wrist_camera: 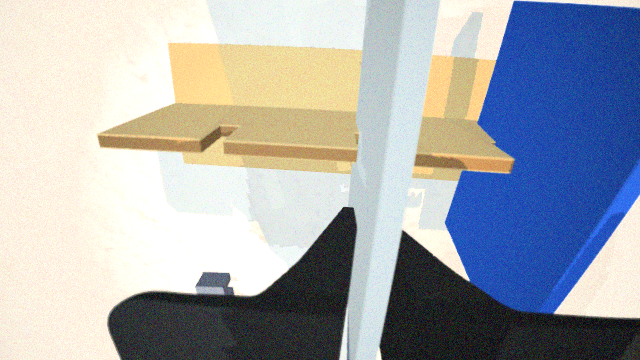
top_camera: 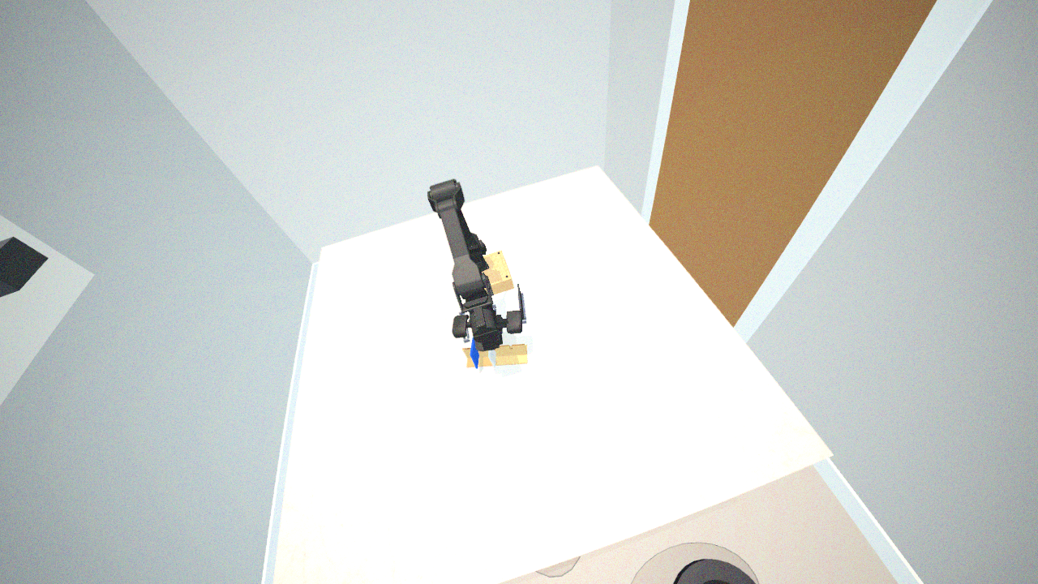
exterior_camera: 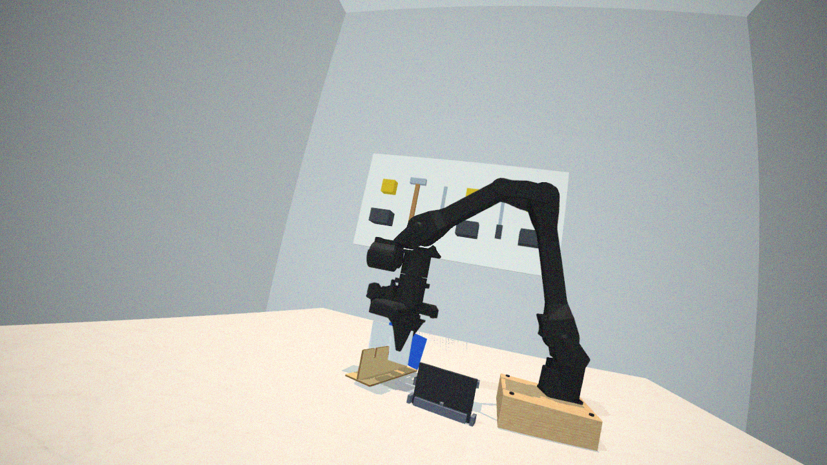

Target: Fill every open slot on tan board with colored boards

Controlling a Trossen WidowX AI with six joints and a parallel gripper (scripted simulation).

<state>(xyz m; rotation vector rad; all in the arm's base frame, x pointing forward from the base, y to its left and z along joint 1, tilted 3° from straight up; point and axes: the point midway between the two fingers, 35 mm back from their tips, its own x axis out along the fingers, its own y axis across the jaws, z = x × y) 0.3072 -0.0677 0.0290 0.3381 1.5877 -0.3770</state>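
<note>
Now: gripper tip 30 mm above the tan board, 20 mm short of it and 10 mm to the left of it. From my gripper tip the other things lie so: blue board 60 mm to the right, 10 mm below; black board 130 mm to the left, 90 mm behind, 30 mm below.
</note>
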